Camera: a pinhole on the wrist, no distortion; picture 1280 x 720 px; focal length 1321.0 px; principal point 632.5 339.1 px. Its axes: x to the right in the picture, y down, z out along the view. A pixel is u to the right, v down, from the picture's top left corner.
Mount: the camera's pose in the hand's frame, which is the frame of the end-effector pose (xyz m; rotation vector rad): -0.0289 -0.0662 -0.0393 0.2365 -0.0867 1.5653
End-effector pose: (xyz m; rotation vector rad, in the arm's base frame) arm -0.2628 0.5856 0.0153 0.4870 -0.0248 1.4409
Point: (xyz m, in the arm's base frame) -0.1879 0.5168 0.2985
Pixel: 1235 215
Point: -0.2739 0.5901 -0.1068
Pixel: behind the camera
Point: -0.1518 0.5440 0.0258
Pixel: 387 339
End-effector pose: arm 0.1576 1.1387 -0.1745 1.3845 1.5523 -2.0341
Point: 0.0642 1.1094 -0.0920
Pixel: 505 421
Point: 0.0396 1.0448 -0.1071
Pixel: 793 418
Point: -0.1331 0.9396 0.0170
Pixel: 330 584
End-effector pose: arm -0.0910 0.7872 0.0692 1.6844 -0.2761 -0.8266
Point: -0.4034 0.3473 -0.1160
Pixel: 787 178
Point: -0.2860 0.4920 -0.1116
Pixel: 703 58
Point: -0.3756 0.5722 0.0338
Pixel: 1010 603
